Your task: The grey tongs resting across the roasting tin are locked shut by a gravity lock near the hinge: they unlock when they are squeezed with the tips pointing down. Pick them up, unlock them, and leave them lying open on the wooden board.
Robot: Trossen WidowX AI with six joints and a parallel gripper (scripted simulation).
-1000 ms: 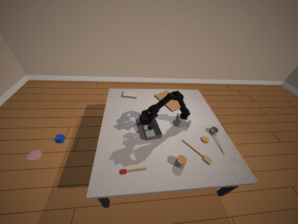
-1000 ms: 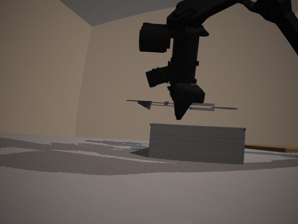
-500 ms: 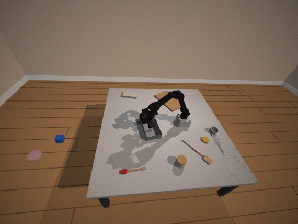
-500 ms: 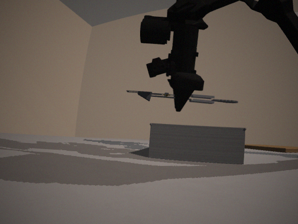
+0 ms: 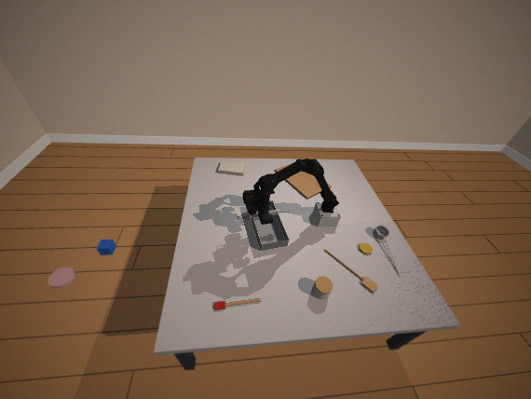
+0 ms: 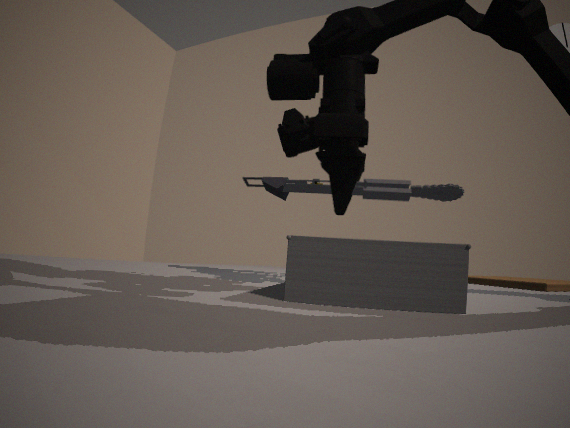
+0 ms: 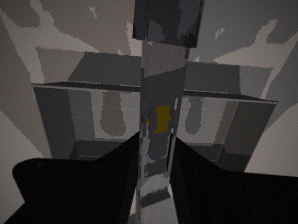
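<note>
Now: the roasting tin 70 mm below my gripper tip, 40 mm behind it and 20 mm to the right of it. The rest, counted from my gripper tip: red-headed spatula (430 mm to the left, 100 mm ahead, 90 mm below); cork-lidded jar (340 mm to the left, 300 mm behind, 60 mm below); yellow lock piece (40 mm above, 30 mm ahead, 10 mm to the left).
</note>
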